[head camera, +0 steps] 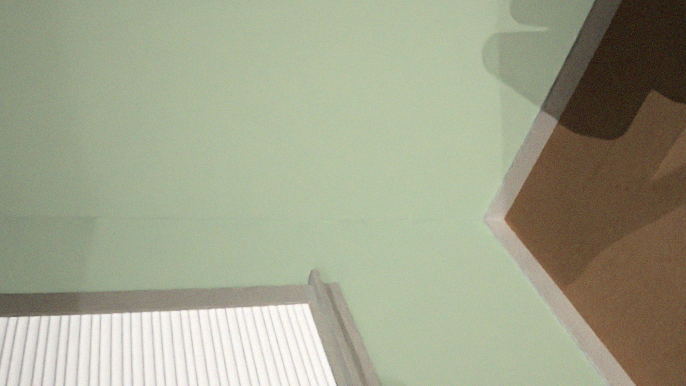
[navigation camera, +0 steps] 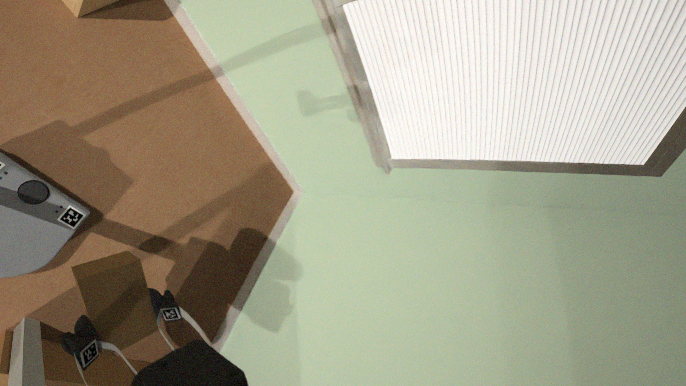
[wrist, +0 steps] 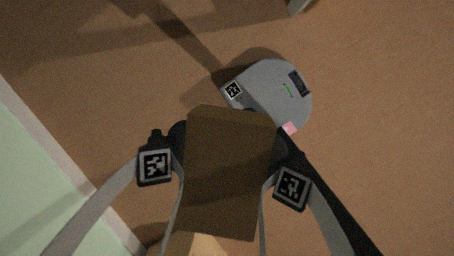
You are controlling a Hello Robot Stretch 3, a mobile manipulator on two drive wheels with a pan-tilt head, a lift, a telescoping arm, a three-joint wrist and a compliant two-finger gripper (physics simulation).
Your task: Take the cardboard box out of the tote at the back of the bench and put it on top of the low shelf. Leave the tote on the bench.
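Frame: origin at the robot's base, x right, y up, z back, level; centimetres.
Seen in the pictures: gripper, fingertip midpoint: (navigation camera: 120,310) (wrist: 227,144); robot's base, link origin: (navigation camera: 34,190) (wrist: 248,109).
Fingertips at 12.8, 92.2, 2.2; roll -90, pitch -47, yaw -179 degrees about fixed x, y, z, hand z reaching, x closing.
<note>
Offsets run from my fingertips to a thing's middle, as dx, dy, dz. "pt": to the spot under its first point.
The brown cardboard box @[-1.4, +0.7, -1.1] (navigation camera: 107,282) (wrist: 220,200) is held between the two dark fingertips of my gripper (navigation camera: 122,314) (wrist: 227,144), which is shut on its sides. In the navigation camera view it hangs at the lower left, in front of the robot's base; in the wrist view it fills the lower middle. A pale wooden corner @[pt -49.0, -87.9, -66.8] (navigation camera: 95,6), seemingly of the low shelf, shows at the top left of the navigation camera view. The tote does not show in any view.
The grey robot base (navigation camera: 30,240) (wrist: 275,90) stands on the brown floor. A grey post (navigation camera: 30,355), perhaps a bench leg, stands left of the gripper in the navigation camera view. Green walls meet at a corner beside a window with white blinds (head camera: 165,350) (navigation camera: 500,85).
</note>
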